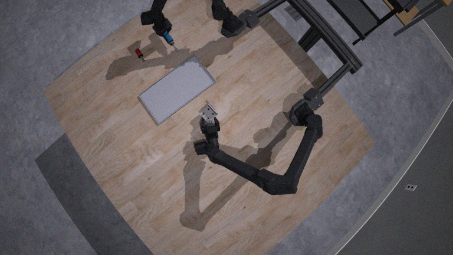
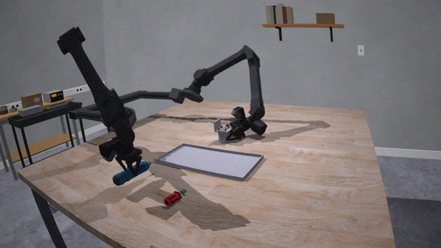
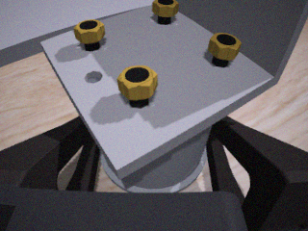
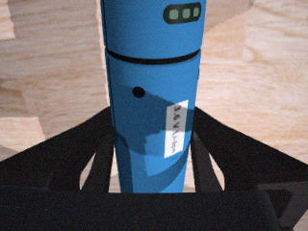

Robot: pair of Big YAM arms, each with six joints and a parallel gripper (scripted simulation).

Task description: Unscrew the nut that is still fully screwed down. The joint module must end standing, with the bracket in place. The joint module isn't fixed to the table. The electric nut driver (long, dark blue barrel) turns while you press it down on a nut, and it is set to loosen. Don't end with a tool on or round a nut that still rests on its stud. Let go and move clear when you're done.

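My left gripper is now 10 mm below the joint module. The rest, counted from my left hand: shallow grey tray: 50 mm ahead, 240 mm to the right, 20 mm below; then grey bracket plate: 50 mm above; then nut: 10 mm ahead, 20 mm to the left, 50 mm above.
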